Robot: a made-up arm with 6 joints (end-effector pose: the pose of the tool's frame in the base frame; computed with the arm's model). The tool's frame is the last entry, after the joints. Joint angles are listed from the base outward.
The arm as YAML. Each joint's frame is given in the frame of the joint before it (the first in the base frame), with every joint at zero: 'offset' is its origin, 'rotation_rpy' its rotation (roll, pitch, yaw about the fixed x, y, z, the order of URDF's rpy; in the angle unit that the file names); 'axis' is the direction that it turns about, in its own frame. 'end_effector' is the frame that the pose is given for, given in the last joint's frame.
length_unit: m
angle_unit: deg
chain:
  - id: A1
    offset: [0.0, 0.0, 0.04]
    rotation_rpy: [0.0, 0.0, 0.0]
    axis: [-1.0, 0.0, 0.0]
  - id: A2
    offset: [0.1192, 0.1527, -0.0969]
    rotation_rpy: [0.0, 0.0, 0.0]
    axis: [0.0, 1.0, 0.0]
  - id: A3
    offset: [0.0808, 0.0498, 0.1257]
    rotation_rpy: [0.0, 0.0, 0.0]
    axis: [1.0, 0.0, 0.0]
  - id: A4
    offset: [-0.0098, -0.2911, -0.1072]
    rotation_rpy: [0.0, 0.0, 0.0]
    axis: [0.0, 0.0, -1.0]
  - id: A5
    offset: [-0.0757, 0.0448, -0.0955]
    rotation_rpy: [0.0, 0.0, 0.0]
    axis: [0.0, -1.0, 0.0]
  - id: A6
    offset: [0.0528, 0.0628, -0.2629]
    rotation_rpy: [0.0, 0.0, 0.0]
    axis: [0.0, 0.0, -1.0]
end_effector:
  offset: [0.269, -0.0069, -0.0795]
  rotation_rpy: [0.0, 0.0, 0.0]
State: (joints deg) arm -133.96 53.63 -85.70 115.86 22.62 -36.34
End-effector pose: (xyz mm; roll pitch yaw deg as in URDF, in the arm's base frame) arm 845.5 19.4 -303.9 26.72 5.81 -26.88
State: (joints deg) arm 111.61 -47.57 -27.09 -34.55 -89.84 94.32
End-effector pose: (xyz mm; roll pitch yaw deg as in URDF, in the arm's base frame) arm -167.9 104.3 525.3 133.12 -22.63 86.53
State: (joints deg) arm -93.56 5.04 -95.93 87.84 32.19 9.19
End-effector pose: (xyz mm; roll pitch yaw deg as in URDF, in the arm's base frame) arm 333.6 -702.3 -54.4 6.55 -34.04 -94.08
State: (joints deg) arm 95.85 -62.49 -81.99 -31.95 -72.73 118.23
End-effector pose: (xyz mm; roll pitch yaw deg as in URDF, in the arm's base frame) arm -615.7 44.0 145.7 116.91 23.81 132.44
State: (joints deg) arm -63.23 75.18 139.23 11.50 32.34 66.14
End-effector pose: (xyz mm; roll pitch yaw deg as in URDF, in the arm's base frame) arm 309.7 671.3 631.9 -115.63 -21.59 141.55
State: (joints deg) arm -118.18 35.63 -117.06 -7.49 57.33 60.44
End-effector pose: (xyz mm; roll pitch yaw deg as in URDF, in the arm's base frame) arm 772.7 -198.8 120.2 69.30 -33.46 -41.37
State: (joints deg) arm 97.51 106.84 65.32 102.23 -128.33 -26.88
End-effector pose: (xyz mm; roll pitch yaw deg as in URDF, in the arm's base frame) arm 188.8 -594.7 -364.5 116.34 47.76 -94.67
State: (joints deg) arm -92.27 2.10 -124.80 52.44 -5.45 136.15
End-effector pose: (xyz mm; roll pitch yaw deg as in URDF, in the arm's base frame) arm -3.0 -440.4 -132.9 28.35 1.30 172.86
